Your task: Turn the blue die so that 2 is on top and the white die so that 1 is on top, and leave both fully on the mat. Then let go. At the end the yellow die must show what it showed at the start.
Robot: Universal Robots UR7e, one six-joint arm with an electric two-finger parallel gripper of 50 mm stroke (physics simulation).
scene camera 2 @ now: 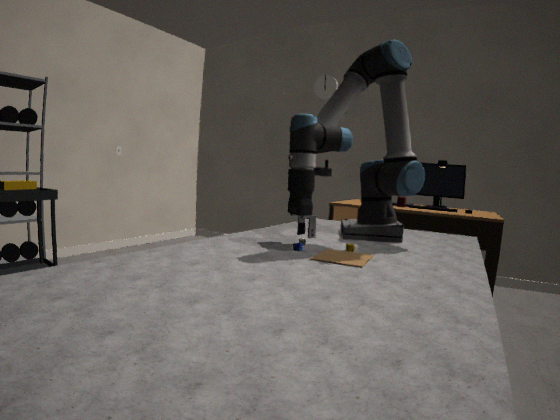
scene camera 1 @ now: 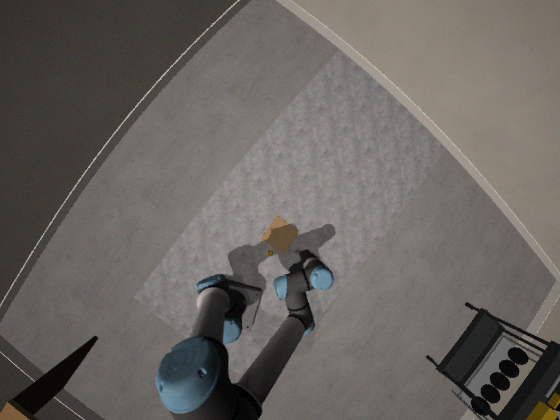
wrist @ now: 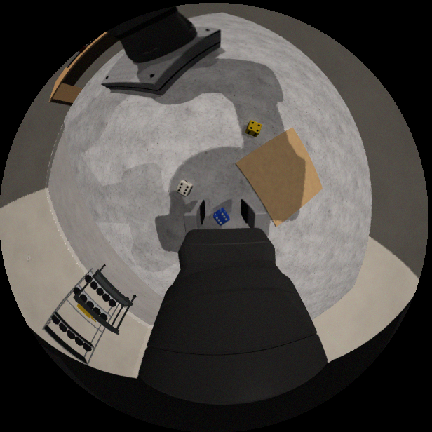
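Note:
My gripper (scene camera 2: 306,231) (wrist: 222,206) is open and empty, a little above the table. The blue die (scene camera 2: 298,247) (wrist: 221,216) lies on the table below and between the open fingers in the wrist view, turned at an angle to them; its top appears to show 6. The white die (scene camera 2: 302,241) (wrist: 184,188) lies to the upper left of the blue one in the wrist view, with 6 on top. The yellow die (scene camera 1: 270,253) (scene camera 2: 350,247) (wrist: 254,128) shows 4 on top, near a corner of the tan mat (scene camera 1: 280,235) (scene camera 2: 341,258) (wrist: 280,175). All three dice are off the mat.
The robot's base plate (scene camera 2: 372,231) (wrist: 135,75) stands on the grey table (scene camera 2: 250,325) (wrist: 330,150), beyond the dice in the wrist view. A desk (scene camera 2: 482,216) stands behind the base. A rack with dark weights stands away from the table.

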